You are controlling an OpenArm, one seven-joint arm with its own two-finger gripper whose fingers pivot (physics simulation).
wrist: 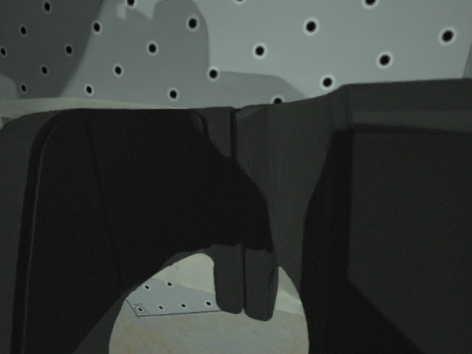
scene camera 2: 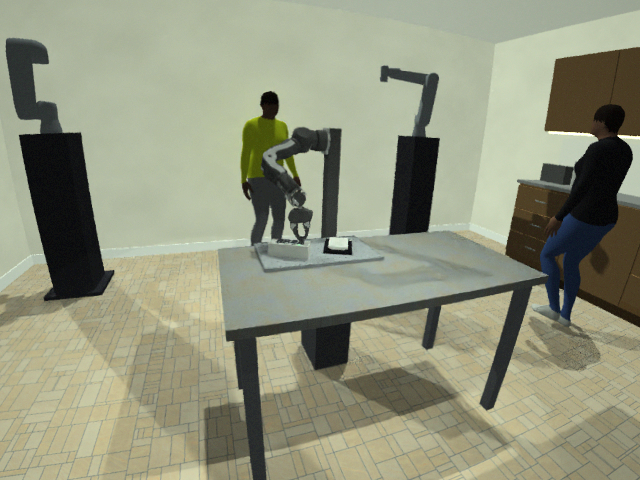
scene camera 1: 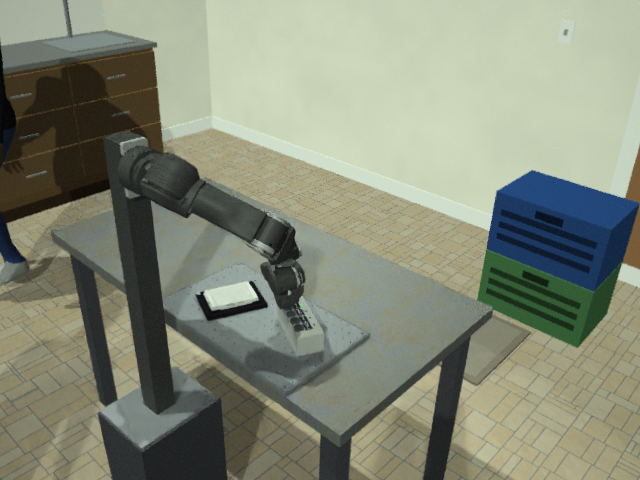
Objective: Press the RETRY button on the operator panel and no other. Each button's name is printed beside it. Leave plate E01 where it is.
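The operator panel (scene camera 1: pixel 310 344) (scene camera 2: pixel 287 251) is a pale box with dark round buttons and dark label patches on top. A small green light shows at its far end in scene camera 1. The button names are too small to read, so I cannot tell which is RETRY. My gripper (scene camera 2: pixel 300 239) (wrist: pixel 252 209) is shut and empty, pointing down at the panel's green-light end. Its tips are at or close above the top; contact cannot be told. The hand hides that end in scene camera 1. A white plate (scene camera 1: pixel 231 295) (scene camera 2: pixel 338 242), apparently E01, lies on a black base beside the panel; its label is unreadable.
The panel and black base (scene camera 1: pixel 212 313) stand on a perforated grey board (scene camera 1: pixel 242 338) (scene camera 2: pixel 361 257) on the table (scene camera 1: pixel 408 310) (scene camera 2: pixel 382 294). Blue (scene camera 1: pixel 553 227) and green (scene camera 1: pixel 537 297) crates stand beyond the table. Two people (scene camera 2: pixel 266 149) (scene camera 2: pixel 599 180) stand in the room.
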